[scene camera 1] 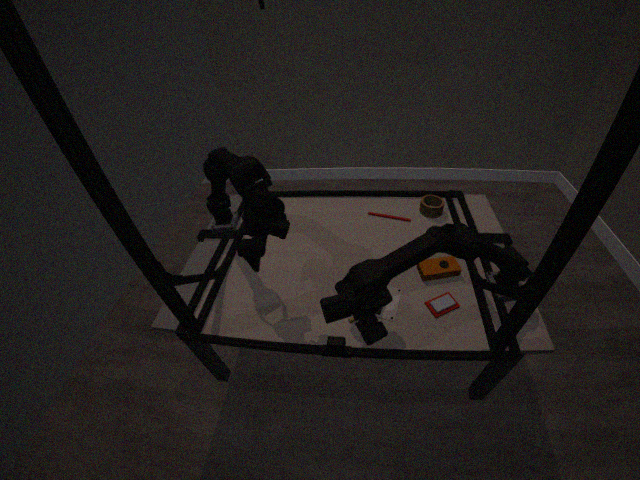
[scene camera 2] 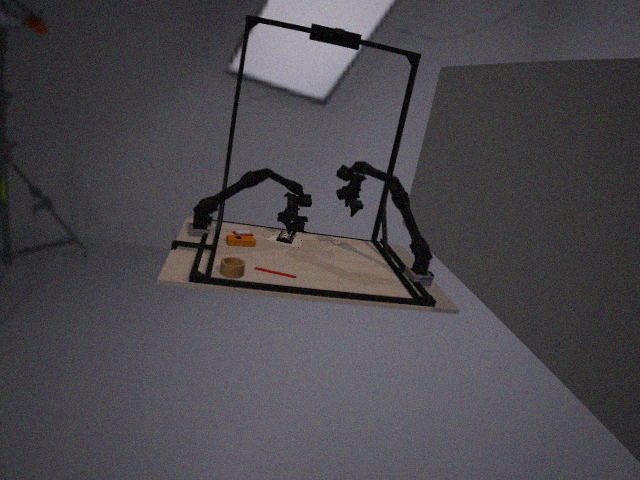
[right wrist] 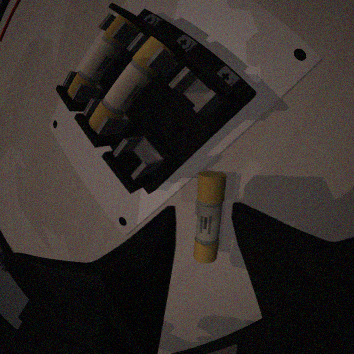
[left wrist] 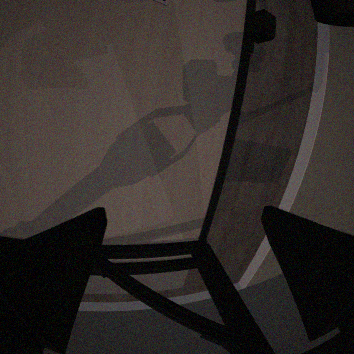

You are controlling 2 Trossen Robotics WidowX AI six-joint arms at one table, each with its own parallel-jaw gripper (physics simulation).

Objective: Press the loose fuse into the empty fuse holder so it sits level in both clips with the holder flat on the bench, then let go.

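Observation:
My left gripper (scene camera 1: 259, 262) is open and holds nothing, and it is there again in the left wrist view (left wrist: 186, 215). My right gripper (scene camera 1: 358, 316) is visible to me as well, and the right wrist view (right wrist: 203, 211) shows that gripper too.

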